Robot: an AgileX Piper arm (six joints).
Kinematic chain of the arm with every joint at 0, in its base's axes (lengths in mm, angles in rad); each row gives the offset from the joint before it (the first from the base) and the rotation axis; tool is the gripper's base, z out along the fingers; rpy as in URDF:
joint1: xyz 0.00 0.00 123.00 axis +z
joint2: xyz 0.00 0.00 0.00 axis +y
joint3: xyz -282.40 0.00 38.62 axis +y
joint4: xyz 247.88 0.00 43.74 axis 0.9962 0 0.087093
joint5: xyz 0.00 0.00 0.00 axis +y
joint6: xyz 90.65 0.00 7.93 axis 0.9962 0 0.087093
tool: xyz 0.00 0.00 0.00 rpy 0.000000 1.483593 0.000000
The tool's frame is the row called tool.
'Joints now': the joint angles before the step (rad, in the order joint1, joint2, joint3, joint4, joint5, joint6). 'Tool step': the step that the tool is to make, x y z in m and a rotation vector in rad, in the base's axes. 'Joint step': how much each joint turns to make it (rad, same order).
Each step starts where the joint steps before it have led.
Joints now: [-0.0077, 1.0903, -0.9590, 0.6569, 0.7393, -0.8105]
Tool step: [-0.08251, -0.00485, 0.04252, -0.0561, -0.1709, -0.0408]
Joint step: [-0.0013, -0.3096, 0.0066, -0.1586, 0.0921, 0.1411]
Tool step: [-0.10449, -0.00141, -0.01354, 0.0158, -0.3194, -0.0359]
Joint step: [0.0001, -0.4614, 0.1861, -0.0108, -0.0578, 0.0203]
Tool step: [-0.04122, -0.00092, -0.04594, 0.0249, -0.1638, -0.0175]
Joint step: [-0.0001, -0.3034, 0.1939, 0.0122, -0.0614, 0.0000]
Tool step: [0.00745, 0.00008, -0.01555, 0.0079, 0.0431, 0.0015]
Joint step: [0.0000, -0.0095, 0.0584, 0.0070, -0.0065, 0.0000]
